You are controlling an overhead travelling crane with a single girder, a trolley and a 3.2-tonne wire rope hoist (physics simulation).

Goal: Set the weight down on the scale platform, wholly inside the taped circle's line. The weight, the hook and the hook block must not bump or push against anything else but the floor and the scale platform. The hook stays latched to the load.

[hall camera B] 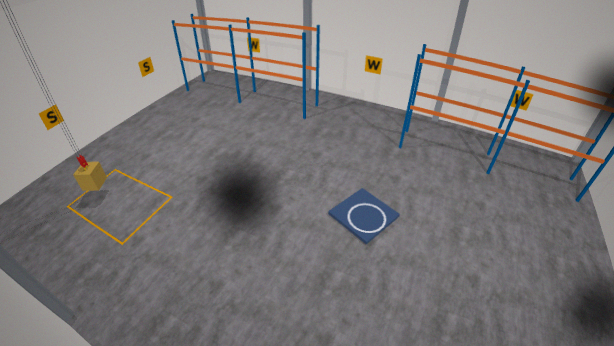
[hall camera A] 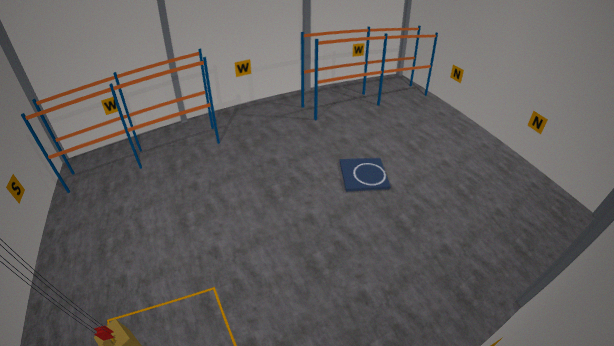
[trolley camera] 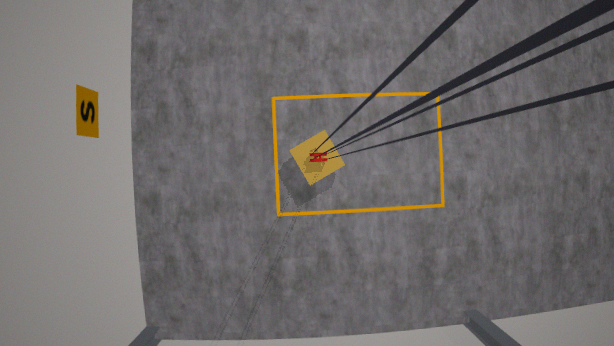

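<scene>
A yellow block-shaped weight (hall camera A: 125, 336) (hall camera B: 91, 179) (trolley camera: 302, 154) hangs upright above the floor, its shadow apart below it. My gripper, the hook under the red hook block (hall camera A: 104, 333) (hall camera B: 82, 161) (trolley camera: 318, 157), is shut on the weight; the hook itself is mostly hidden by the block. In hall camera A the weight is cut off by the lower edge. The blue scale platform (hall camera A: 347, 175) (hall camera B: 339, 214) lies far from the weight, and its white taped circle (hall camera A: 354, 174) (hall camera B: 366, 232) bears nothing. The platform does not show in the trolley camera.
A yellow floor outline (hall camera A: 162, 304) (hall camera B: 147, 220) (trolley camera: 360, 210) lies around the area under the weight. Two blue-and-orange racks (hall camera A: 316, 80) (hall camera B: 304, 75) stand along the W wall. Dark blurs cover parts of hall camera B. The S wall (trolley camera: 60, 210) is left in the trolley camera.
</scene>
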